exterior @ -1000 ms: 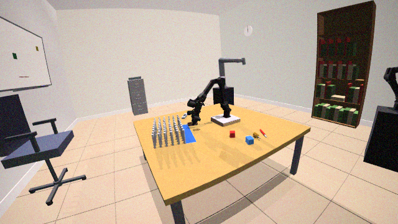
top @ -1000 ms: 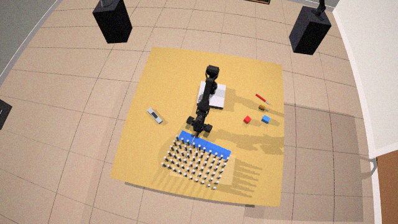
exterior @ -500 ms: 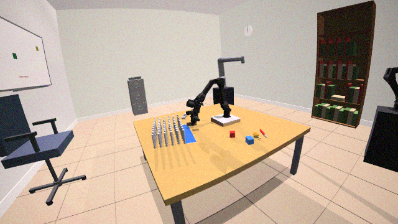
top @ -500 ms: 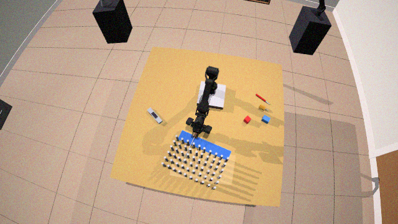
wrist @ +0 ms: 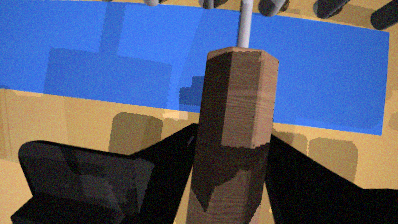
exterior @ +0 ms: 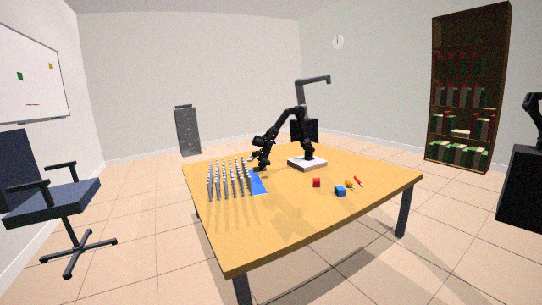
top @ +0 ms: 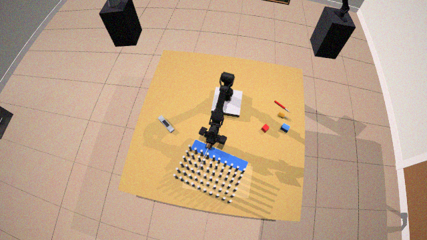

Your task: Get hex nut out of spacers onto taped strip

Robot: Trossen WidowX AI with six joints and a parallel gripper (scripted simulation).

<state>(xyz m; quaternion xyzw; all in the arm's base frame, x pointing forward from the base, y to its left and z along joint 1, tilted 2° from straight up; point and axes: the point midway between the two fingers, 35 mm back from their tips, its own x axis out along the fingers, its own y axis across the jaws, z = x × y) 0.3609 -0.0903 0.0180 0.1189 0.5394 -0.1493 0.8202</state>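
Now: the blue taped strip 8 cm ahead of my gripper tip, 6 cm to the left of it and 3 cm below it. The rest, counted from my gripper tip: red cube: 39 cm to the left, 14 cm behind, 1 cm below; then grey flat bar tool: 35 cm to the right, 14 cm behind, 1 cm below; then blue cube: 55 cm to the left, 15 cm behind, 1 cm below.
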